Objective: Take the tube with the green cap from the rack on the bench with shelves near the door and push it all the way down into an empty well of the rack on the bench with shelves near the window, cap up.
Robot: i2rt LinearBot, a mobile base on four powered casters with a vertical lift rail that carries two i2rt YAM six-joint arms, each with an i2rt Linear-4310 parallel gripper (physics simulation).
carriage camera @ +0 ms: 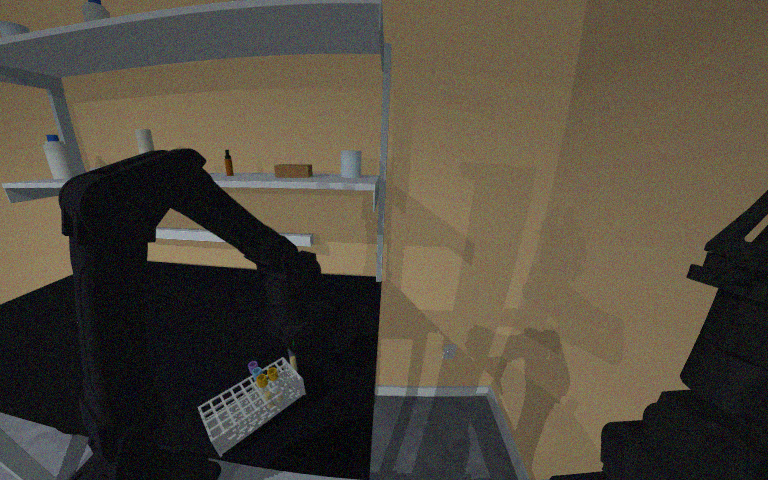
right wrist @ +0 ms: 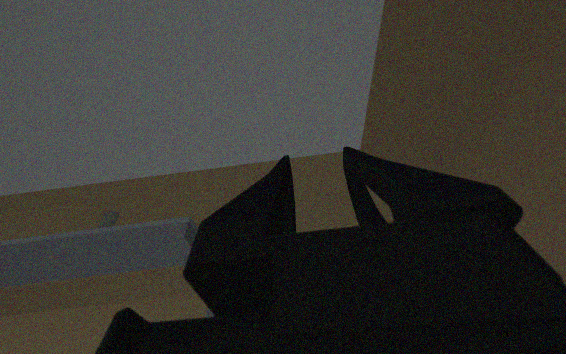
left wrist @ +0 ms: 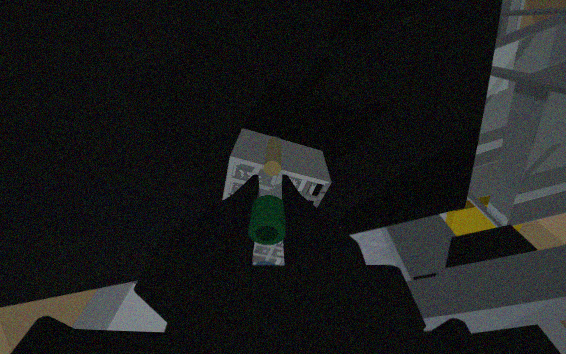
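My left gripper [carriage camera: 291, 344] [left wrist: 270, 182] points down and is shut on the tube with the green cap [carriage camera: 292, 360] [left wrist: 267, 220]. The tube is about upright, cap up, with pale yellow contents at its lower end. The white rack [carriage camera: 222, 448] [left wrist: 300, 154] stands on the black bench top. In the carriage camera the tube's lower end overlaps the rack's upper right end; whether it is over a well or beside the rack I cannot tell. Many wells are empty; the fingers hide part of the rack in the left wrist view. My right gripper [right wrist: 316, 161] is open and empty, away from the rack.
Purple [carriage camera: 252, 366], blue [carriage camera: 257, 373] and two orange caps [carriage camera: 262, 380] [carriage camera: 272, 373] stand in the rack near the held tube. Shelves [carriage camera: 254, 182] with bottles and a brown box [carriage camera: 293, 170] are behind the left arm. The bench ends right of the rack.
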